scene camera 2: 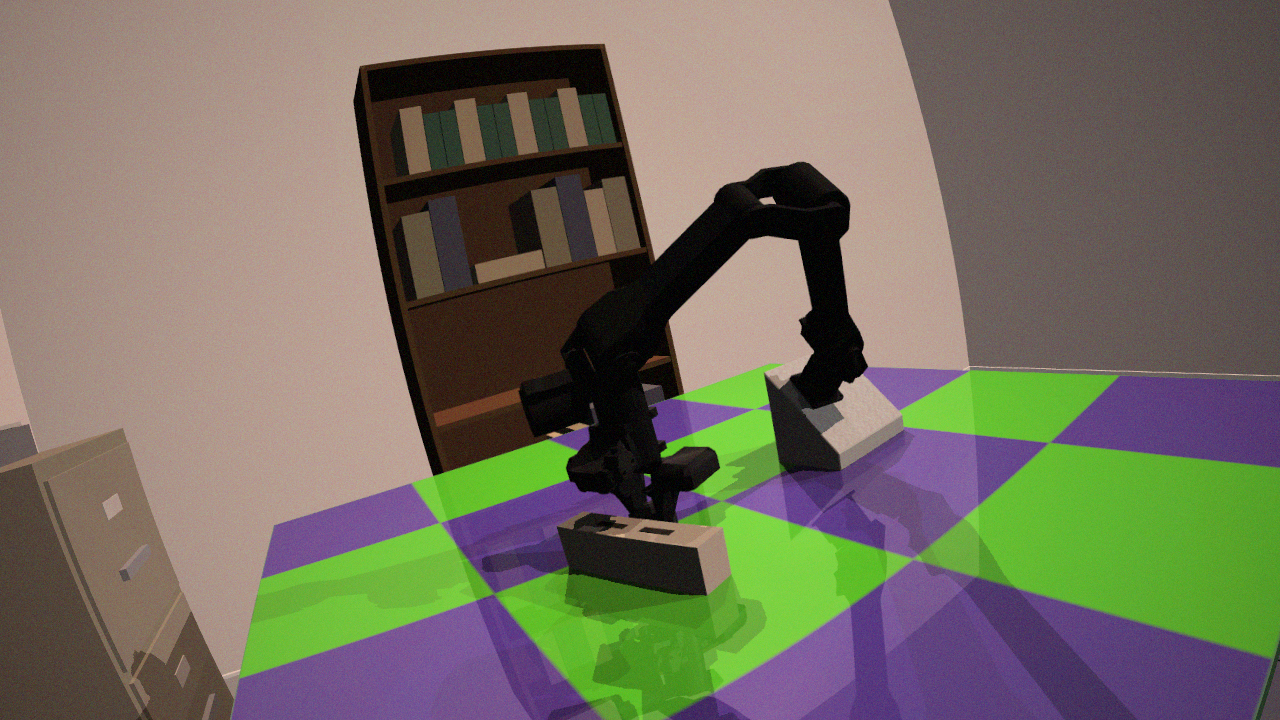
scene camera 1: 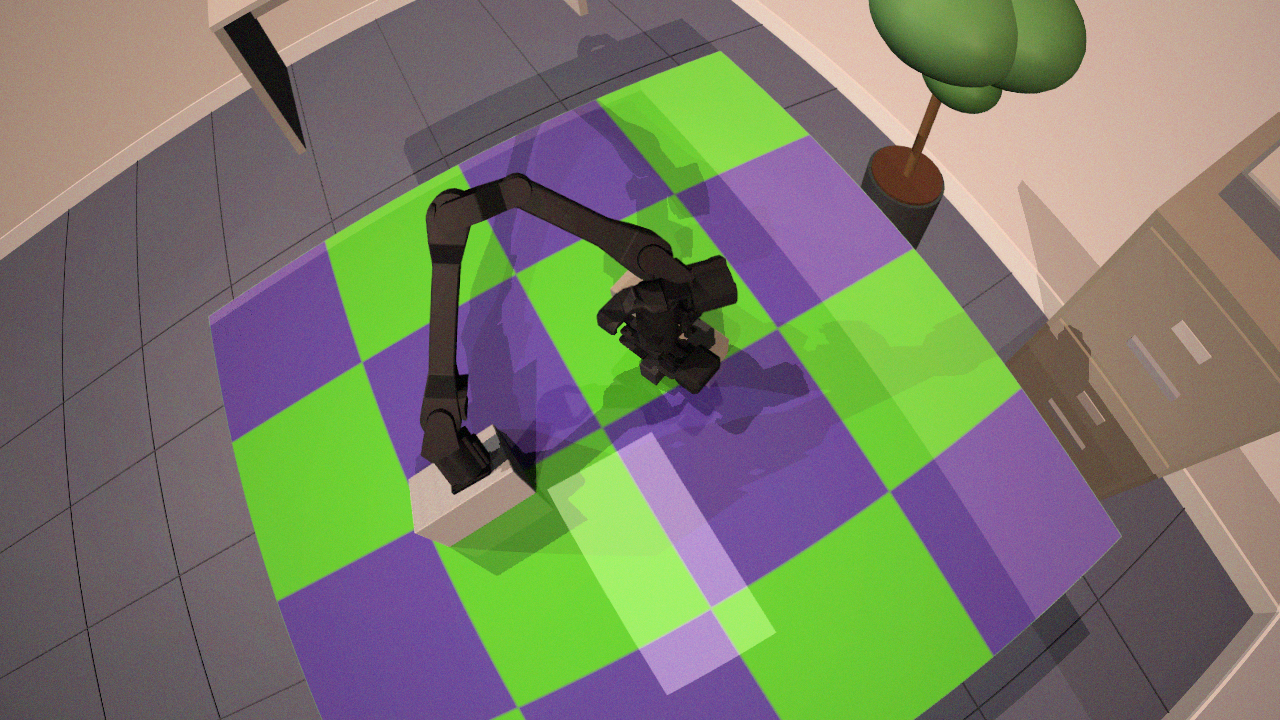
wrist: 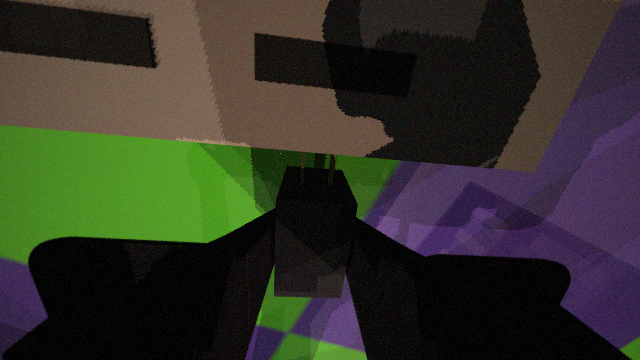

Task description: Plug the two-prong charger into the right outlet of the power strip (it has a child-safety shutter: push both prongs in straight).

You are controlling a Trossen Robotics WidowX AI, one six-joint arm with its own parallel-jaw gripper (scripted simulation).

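Scene camera 1 shows me my gripper (scene camera 1: 657,366), and scene camera 2 shows my gripper (scene camera 2: 656,529) as well. My gripper carries a two-prong charger (wrist: 315,208). In the wrist view, where I see that charger, I also see my gripper (wrist: 311,217).
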